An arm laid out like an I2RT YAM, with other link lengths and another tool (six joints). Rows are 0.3 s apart.
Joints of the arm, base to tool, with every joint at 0 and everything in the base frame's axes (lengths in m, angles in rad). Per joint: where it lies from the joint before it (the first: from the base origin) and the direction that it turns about. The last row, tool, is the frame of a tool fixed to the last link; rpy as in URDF.
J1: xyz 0 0 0.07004 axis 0 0 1
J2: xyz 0.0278 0.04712 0.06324 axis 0 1 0
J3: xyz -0.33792 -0.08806 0 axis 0 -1 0
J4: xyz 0.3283 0.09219 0.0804 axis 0 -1 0
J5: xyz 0.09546 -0.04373 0.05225 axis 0 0 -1
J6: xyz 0.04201 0 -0.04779 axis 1 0 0
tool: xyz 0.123 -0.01 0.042 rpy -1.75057 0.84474 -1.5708
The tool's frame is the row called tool.
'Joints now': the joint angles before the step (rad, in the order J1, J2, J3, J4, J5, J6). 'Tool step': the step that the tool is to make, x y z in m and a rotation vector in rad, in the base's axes. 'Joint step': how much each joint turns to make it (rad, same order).
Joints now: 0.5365 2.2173 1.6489 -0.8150 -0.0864 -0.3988
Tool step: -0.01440 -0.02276 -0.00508 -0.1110 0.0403 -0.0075
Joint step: 0.0000 -0.0072 -0.0003 -0.0984 0.0751 -0.0031
